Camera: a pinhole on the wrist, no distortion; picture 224 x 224 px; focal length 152.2 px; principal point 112.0 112.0 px. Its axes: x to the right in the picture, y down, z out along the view. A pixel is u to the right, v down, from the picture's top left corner.
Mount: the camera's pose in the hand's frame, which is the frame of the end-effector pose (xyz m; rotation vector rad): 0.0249 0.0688 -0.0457 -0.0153 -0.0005 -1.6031
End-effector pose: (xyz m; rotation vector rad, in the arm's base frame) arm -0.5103 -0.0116 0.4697 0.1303 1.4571 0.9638
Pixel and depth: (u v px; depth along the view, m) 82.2 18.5 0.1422
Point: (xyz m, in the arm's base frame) -0.4630 0.0609 0.5950
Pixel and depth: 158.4 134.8 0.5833
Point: -0.0135 0.2412 0.4138
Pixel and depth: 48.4 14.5 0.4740
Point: -0.2238 0.2033 0.9242
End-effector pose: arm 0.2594 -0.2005 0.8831 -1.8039 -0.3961 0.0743
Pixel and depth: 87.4 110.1 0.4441
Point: 0.2150 0.1450 0.6412
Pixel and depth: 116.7 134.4 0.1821
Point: 0.2891 -0.0717 0.7935
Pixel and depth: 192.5 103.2 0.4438
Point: 0.1164 0.2045 0.9260
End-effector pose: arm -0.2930 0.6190 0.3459 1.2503 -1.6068 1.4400
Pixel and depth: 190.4 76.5 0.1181
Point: -0.2915 0.5481 0.3246
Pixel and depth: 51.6 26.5 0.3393
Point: -0.3975 0.3593 0.0661
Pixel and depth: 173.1 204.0 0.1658
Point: -0.3209 0.4737 0.4351
